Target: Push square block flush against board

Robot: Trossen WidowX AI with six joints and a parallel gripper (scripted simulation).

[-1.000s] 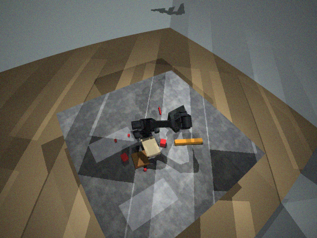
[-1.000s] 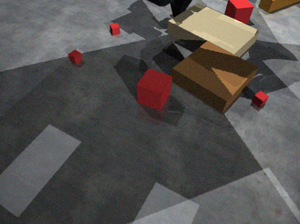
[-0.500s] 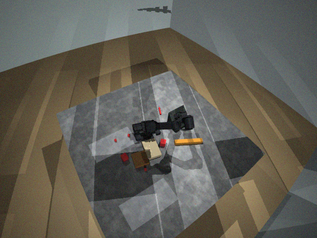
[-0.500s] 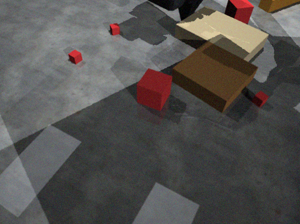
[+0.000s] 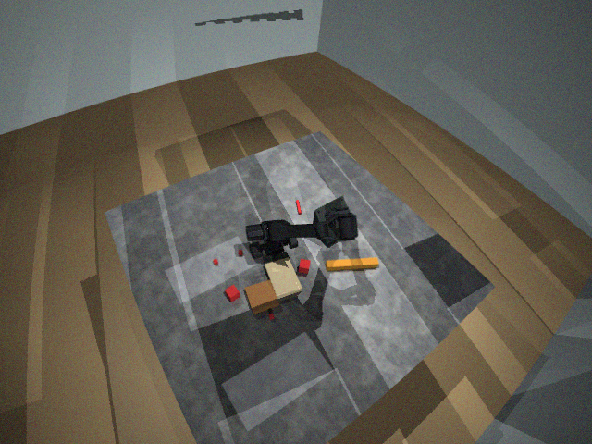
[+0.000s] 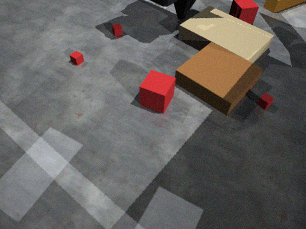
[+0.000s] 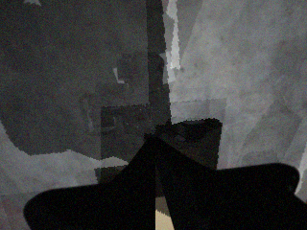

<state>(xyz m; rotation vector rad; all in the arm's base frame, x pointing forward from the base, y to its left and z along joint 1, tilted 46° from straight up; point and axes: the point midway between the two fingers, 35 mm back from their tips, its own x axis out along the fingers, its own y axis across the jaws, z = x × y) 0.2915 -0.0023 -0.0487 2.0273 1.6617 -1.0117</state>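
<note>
The cream rectangular board is 3 cm ahead of my gripper tip, 10 cm to the left of it and 1 cm above it. Also, from my gripper tip: red stick: 26 cm behind, 15 cm to the right; long orange bar: 23 cm behind, 23 cm to the left, 1 cm above; brown square block: 15 cm ahead, 12 cm to the left, 1 cm above.
</note>
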